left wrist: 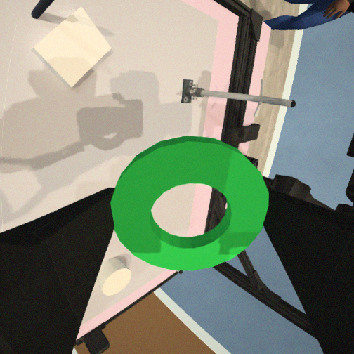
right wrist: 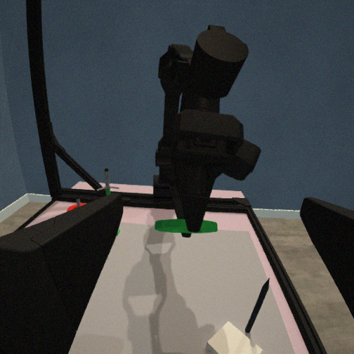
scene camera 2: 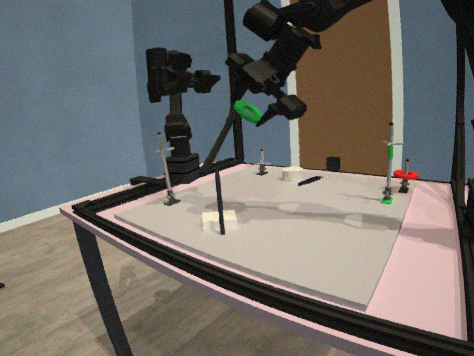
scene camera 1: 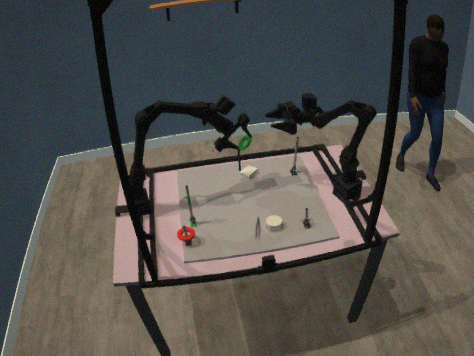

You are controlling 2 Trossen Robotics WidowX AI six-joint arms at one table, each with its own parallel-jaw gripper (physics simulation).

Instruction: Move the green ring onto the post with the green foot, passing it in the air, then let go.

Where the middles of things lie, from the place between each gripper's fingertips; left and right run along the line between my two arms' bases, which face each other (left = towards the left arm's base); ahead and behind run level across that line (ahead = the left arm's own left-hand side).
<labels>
My right gripper is now 20 mm past the green ring (left wrist: 186, 159), 100 mm to the right of it and 90 mm above it. Also, from my right hand: white block (left wrist: 70, 49) (70 mm ahead, 90 mm to the left, 310 mm below); then round white piece (left wrist: 113, 276) (310 mm behind, 20 mm to the left, 300 mm below).
Now: left hand 1 cm to the right of the green ring and 1 cm below it. Round my left hand: white block: 21 cm below, 9 cm ahead, 1 cm to the right; round white piece: 29 cm behind, 21 cm below, 8 cm to the right.
</labels>
